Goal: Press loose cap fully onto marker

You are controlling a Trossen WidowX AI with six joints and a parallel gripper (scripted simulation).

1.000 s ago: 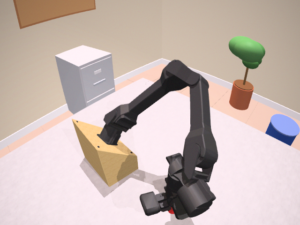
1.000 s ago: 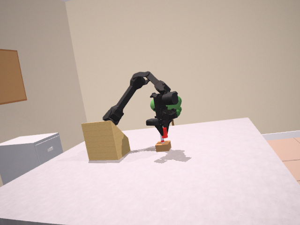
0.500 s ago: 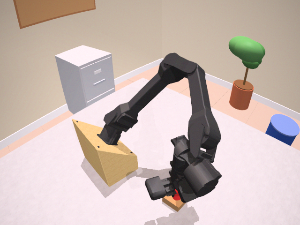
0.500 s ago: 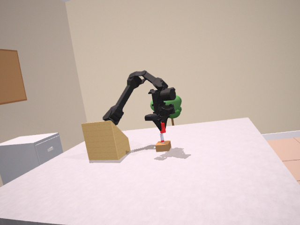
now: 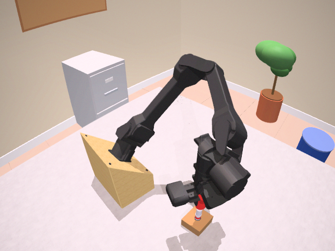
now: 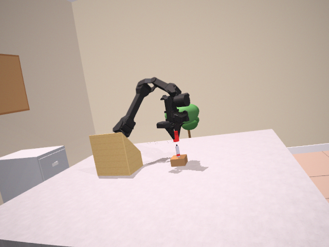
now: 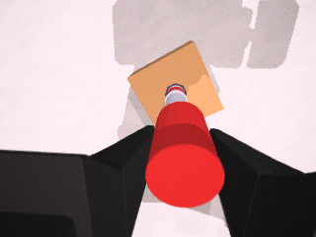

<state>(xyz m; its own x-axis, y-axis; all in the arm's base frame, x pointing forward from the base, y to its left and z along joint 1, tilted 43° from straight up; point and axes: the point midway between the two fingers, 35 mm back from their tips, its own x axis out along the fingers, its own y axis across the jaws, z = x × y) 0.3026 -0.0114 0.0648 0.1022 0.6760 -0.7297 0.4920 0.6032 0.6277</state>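
Right now the holder block is 120 mm below my gripper tip. The rest, counted from my gripper tip: red cap (10 mm above).
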